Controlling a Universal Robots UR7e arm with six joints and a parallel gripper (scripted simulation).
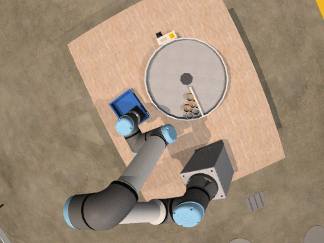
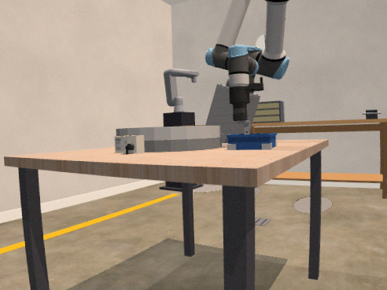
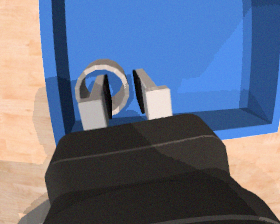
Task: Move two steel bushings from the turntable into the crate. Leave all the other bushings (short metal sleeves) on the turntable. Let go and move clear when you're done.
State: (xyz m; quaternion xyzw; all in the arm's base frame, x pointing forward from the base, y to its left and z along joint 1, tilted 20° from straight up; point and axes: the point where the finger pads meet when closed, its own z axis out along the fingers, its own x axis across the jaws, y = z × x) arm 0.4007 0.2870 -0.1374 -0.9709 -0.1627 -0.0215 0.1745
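Right now the blue crate is 40 mm to the left of my hand, 30 mm below it and 30 mm ahead of it. From my hand the other things lie so: grey turntable (310 mm to the right, 80 mm ahead).
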